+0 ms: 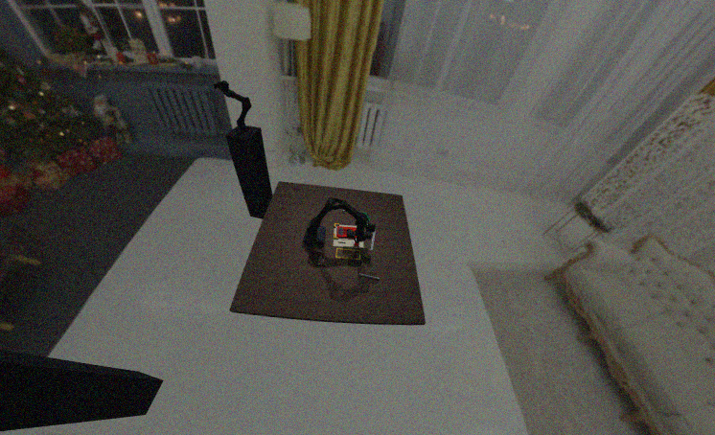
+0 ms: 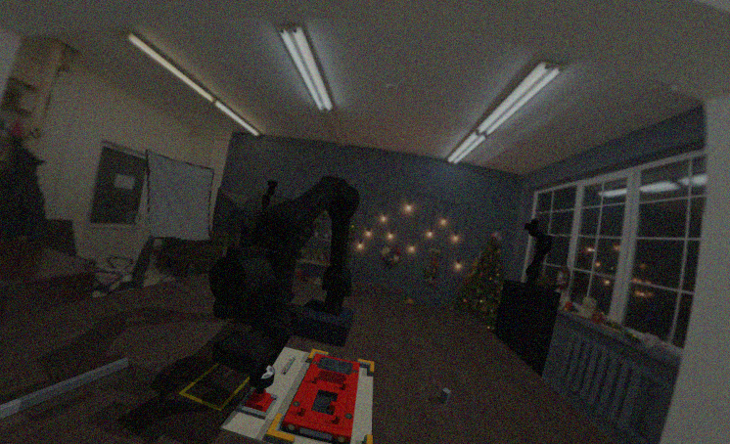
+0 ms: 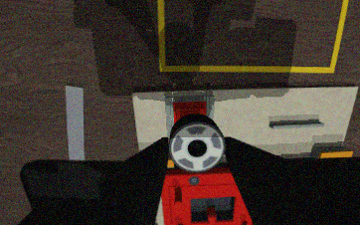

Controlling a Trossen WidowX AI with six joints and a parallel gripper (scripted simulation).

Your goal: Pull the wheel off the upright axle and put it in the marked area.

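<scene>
Right now my gripper tip is 3 cm above the upright axle. Also, from my gripper tip: small grey piece (33 cm to the left, 17 cm behind, 5 cm below); then long grey bar (26 cm to the right, 13 cm ahead, 5 cm below); then wheel (right at my gripper tip).
</scene>
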